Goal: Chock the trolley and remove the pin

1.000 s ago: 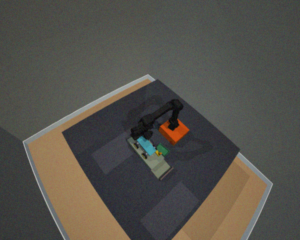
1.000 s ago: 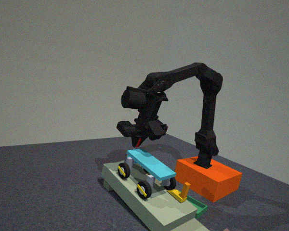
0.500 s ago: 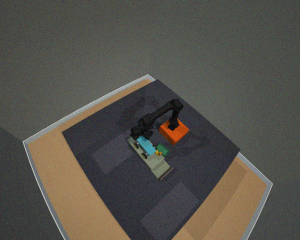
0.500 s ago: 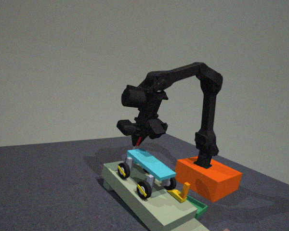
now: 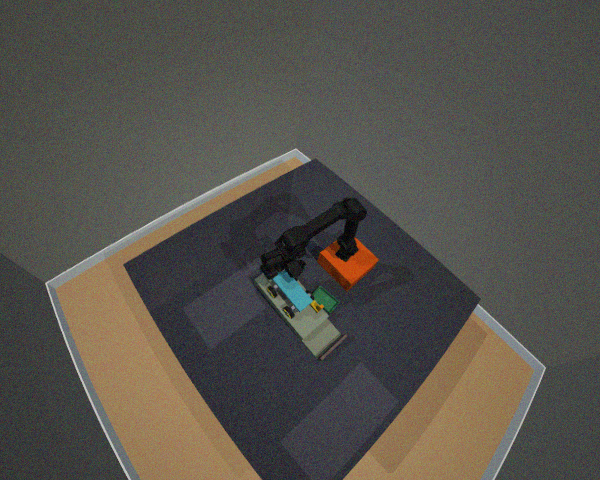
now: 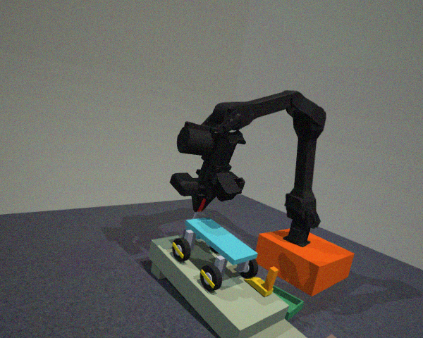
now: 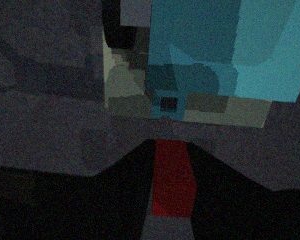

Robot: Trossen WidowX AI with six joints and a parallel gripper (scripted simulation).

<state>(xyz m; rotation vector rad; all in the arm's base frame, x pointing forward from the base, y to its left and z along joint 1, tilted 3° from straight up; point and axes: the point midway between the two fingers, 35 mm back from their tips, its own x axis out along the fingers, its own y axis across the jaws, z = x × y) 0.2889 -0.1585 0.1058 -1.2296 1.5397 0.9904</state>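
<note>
Now: the green tray 22 cm to the left of my gripper tip, 18 cm below it and 7 cm behind it. The rest, counted from my gripper tip: red-headed stop pin: right at my gripper tip; trolley: 10 cm to the left, 6 cm below, 4 cm ahead; yellow chock: 21 cm to the left, 9 cm below, 1 cm ahead.
</note>
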